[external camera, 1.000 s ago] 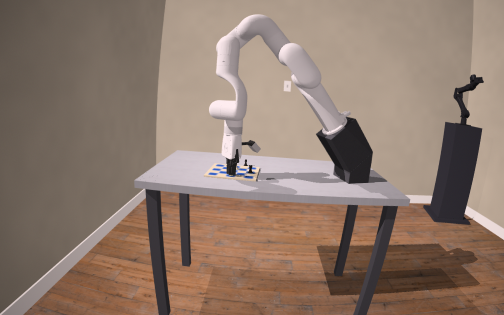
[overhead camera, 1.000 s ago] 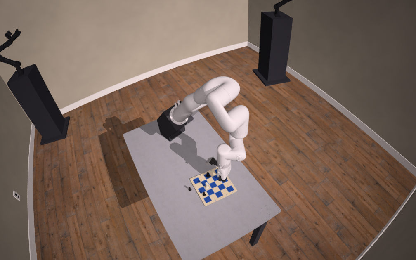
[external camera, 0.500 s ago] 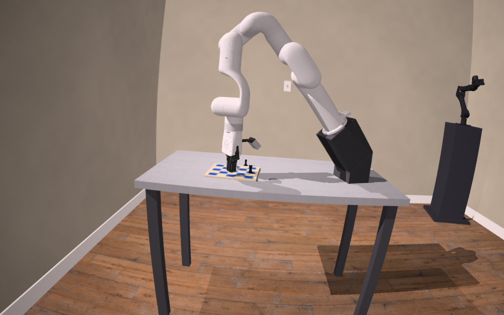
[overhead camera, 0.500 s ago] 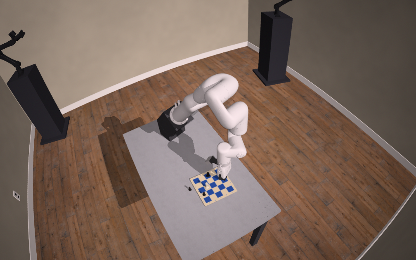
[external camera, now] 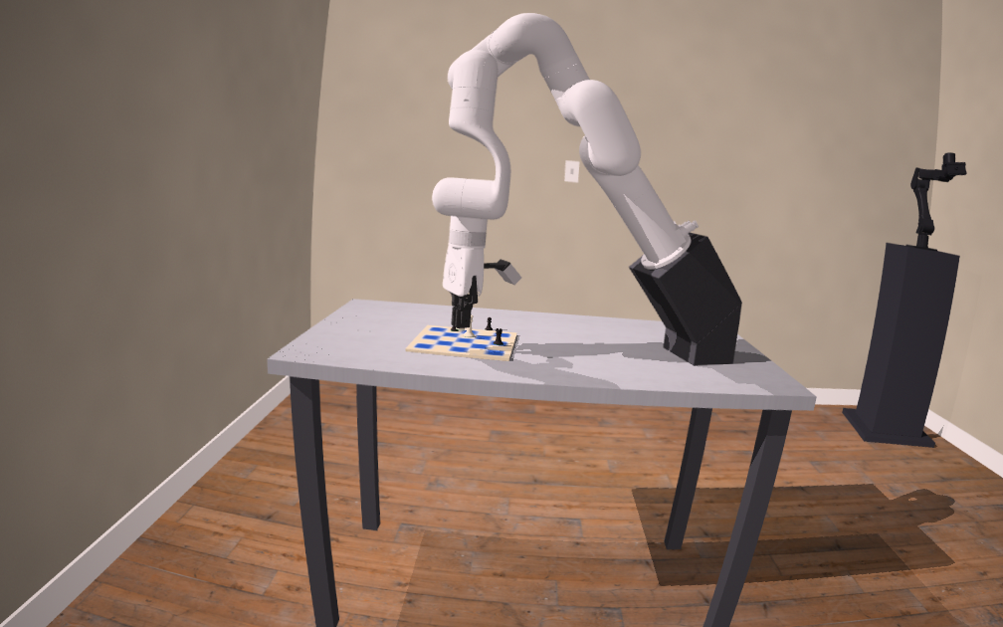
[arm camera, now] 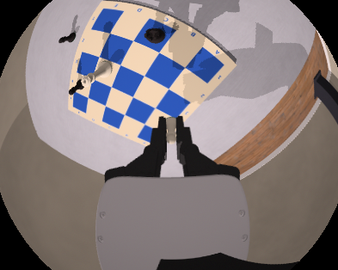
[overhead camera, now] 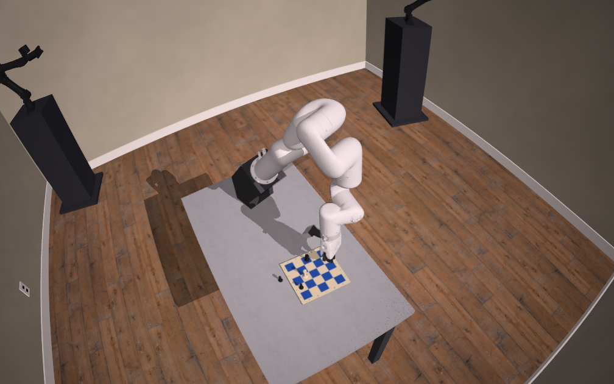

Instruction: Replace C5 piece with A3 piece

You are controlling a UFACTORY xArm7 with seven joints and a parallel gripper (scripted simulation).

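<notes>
Right now my hand is 1 cm short of the chessboard, 7 cm to the left of it and 7 cm above it. The rest, counted from my hand: white pawn: 1 cm below; tall white piece: 2 cm ahead, 11 cm to the right, 4 cm below.
</notes>
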